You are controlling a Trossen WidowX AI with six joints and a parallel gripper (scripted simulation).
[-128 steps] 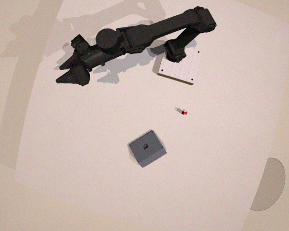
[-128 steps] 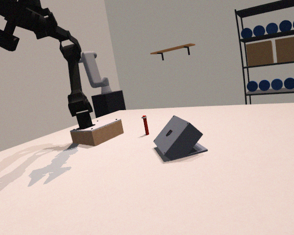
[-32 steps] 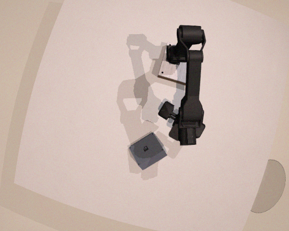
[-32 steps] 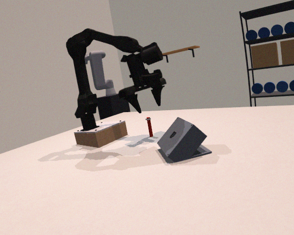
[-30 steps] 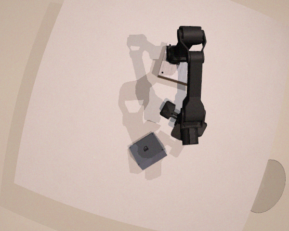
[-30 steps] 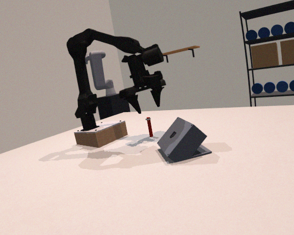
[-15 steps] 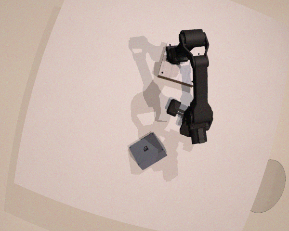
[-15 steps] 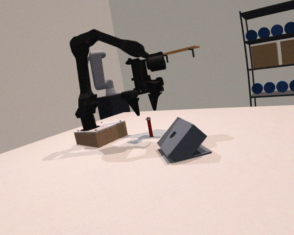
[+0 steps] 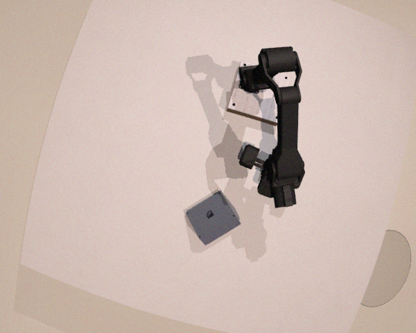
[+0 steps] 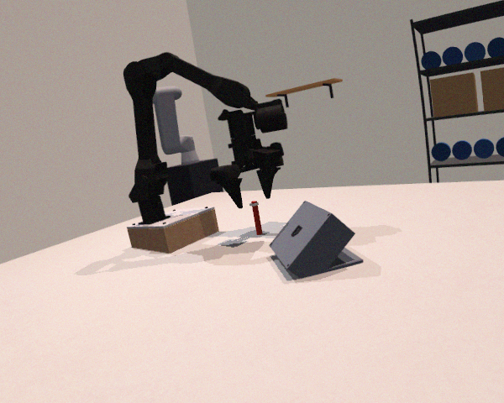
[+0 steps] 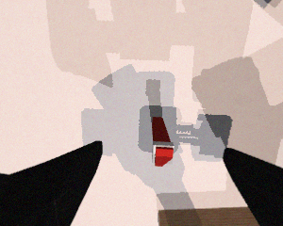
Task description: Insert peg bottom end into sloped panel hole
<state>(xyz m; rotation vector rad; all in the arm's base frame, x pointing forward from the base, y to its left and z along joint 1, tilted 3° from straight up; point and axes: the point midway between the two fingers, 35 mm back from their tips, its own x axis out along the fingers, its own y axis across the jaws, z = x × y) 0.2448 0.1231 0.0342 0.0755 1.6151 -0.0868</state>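
My gripper tip is 2 cm above the red peg. From my gripper tip the other things lie so: sloped grey panel 20 cm ahead, 11 cm to the right, 4 cm below.
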